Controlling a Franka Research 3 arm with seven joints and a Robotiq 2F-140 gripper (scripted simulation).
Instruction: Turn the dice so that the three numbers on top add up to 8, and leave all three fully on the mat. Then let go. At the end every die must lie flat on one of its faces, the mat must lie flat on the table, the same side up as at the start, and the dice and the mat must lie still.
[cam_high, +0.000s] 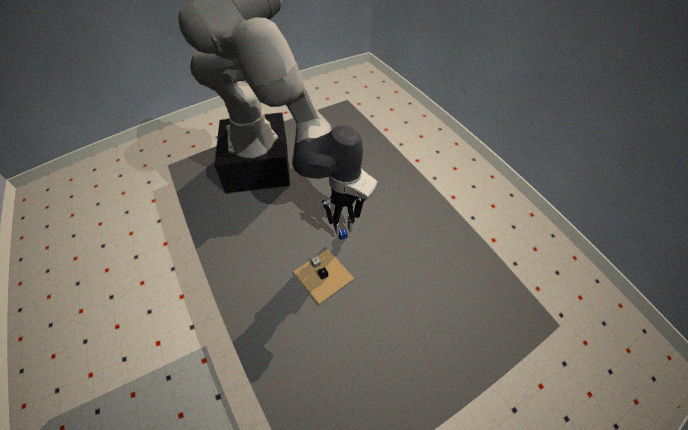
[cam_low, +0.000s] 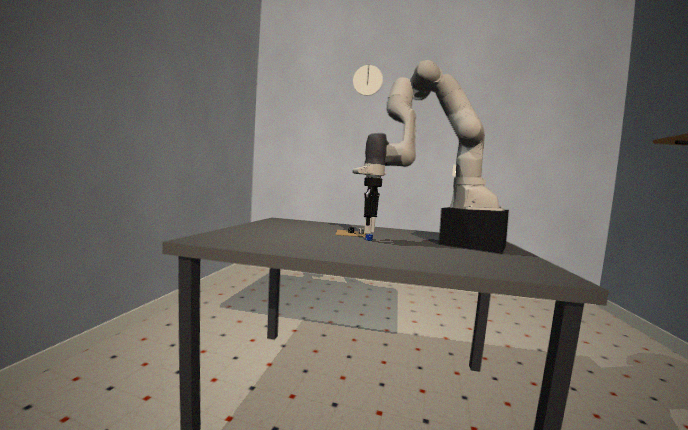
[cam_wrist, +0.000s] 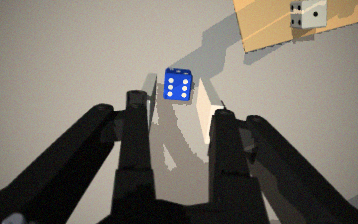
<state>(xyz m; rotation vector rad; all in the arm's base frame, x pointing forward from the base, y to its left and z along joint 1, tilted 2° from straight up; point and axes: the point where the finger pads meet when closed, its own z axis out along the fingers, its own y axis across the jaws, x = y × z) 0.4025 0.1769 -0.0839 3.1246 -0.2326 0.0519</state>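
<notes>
The blue die is 50 mm below my hand. The rest, counted from my hand: black die: 120 mm to the right, 110 mm ahead, 50 mm below; white die: 130 mm to the right, 60 mm ahead, 50 mm below; tan mat: 120 mm to the right, 110 mm ahead, 60 mm below.
</notes>
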